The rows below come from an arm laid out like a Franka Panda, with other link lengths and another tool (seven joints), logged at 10 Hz.
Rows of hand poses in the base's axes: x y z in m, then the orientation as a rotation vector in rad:
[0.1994, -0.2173, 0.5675, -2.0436, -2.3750, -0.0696]
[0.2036, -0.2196, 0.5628, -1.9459, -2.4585, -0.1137]
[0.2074, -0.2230, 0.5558, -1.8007, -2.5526, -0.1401]
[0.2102, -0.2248, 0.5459, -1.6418, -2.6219, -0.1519]
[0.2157, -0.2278, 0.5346, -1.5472, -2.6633, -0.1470]
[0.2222, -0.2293, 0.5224, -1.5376, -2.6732, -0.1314]
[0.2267, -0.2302, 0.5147, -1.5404, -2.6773, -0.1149]
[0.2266, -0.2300, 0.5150, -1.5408, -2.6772, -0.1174]
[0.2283, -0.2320, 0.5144, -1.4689, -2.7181, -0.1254]
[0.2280, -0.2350, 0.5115, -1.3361, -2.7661, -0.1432]
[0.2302, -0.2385, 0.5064, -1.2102, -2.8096, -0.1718]
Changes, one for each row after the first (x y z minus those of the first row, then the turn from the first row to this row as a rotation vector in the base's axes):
[0.0042, -0.0023, -0.0047, 0.0181, -0.0226, 0.0817]
[0.0080, -0.0057, -0.0117, 0.0369, -0.0280, 0.1921]
[0.0108, -0.0075, -0.0216, 0.0618, -0.0133, 0.3023]
[0.0163, -0.0105, -0.0329, 0.0683, -0.0025, 0.3688]
[0.0228, -0.0120, -0.0451, 0.0584, 0.0017, 0.3775]
[0.0273, -0.0129, -0.0528, 0.0474, 0.0055, 0.3773]
[0.0272, -0.0127, -0.0525, 0.0485, 0.0043, 0.3770]
[0.0289, -0.0147, -0.0531, 0.0514, -0.0010, 0.4304]
[0.0286, -0.0177, -0.0560, 0.0714, 0.0021, 0.5214]
[0.0308, -0.0212, -0.0611, 0.0933, -0.0038, 0.6076]

